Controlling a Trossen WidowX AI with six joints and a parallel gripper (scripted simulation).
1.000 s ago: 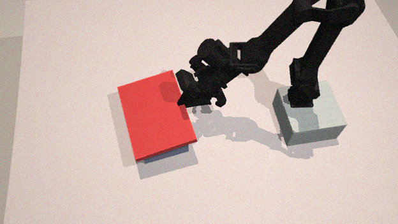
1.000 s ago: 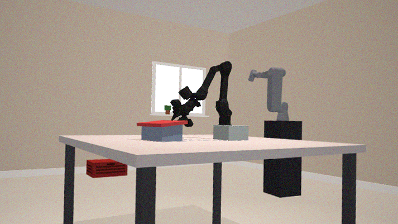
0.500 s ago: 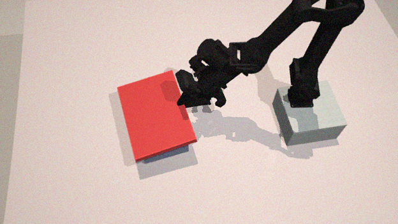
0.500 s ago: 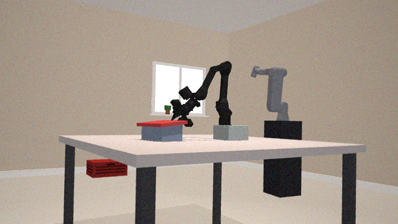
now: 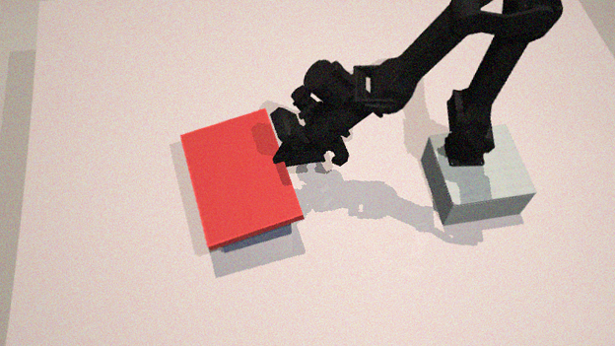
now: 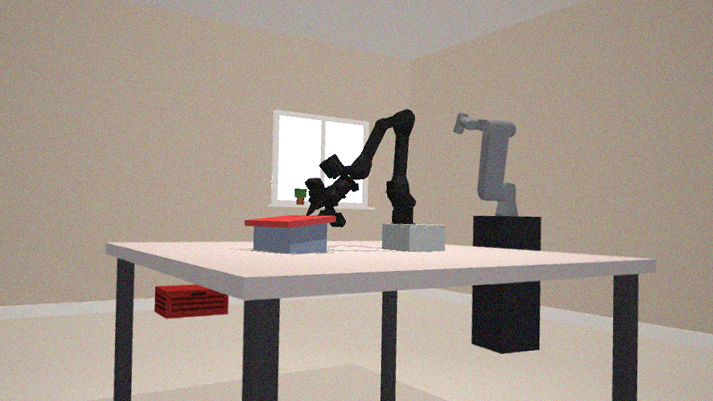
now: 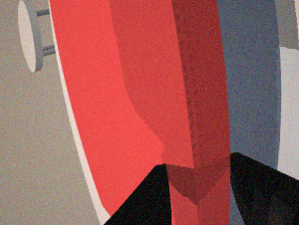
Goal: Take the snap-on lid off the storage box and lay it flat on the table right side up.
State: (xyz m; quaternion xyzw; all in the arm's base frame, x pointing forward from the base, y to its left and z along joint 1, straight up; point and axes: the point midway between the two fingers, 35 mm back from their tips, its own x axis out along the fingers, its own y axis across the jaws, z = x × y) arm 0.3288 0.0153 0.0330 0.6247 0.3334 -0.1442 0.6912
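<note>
Now: the red lid 70 mm ahead of my gripper tip and 20 mm to the left of it. From my gripper tip the other things lie so: blue-grey storage box 70 mm ahead, 20 mm to the left, 50 mm below.
</note>
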